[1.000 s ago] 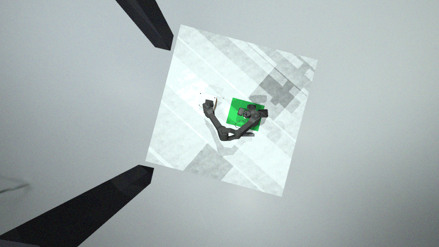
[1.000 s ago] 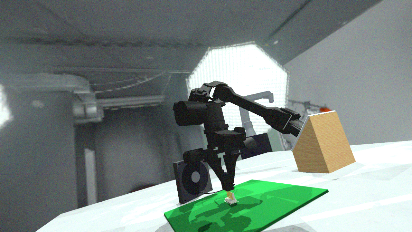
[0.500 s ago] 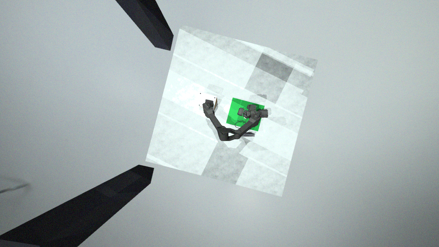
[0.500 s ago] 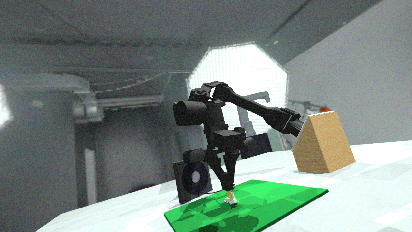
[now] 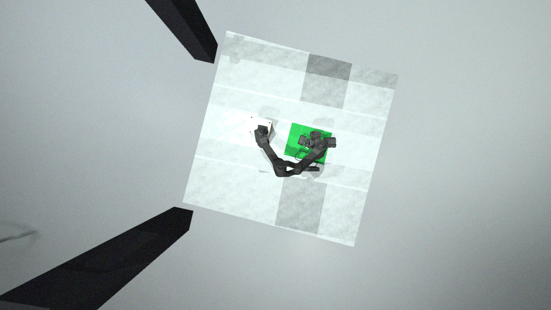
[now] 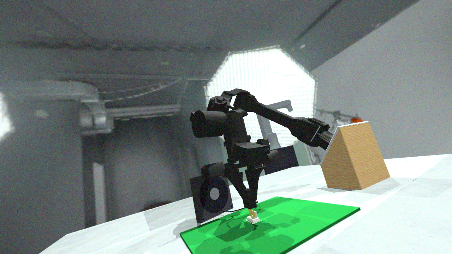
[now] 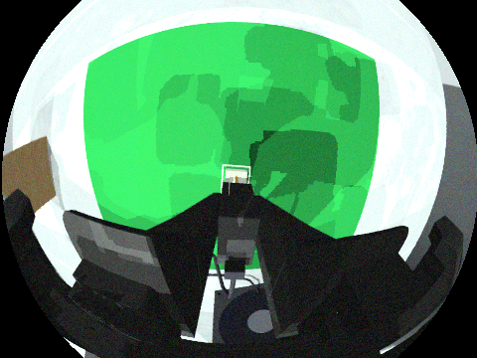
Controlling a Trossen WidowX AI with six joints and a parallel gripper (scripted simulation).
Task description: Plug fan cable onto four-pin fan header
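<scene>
Right now my gripper tip is 1 cm to the left of the dark fan plug and 1 cm below it. From my gripper tip the other things lie so: black fan 2 cm ahead, 15 cm to the right, 1 cm above; then green board 1 cm behind, 1 cm to the left, 6 cm below; then white four-pin fan header 1 cm to the right, 4 cm below.
</scene>
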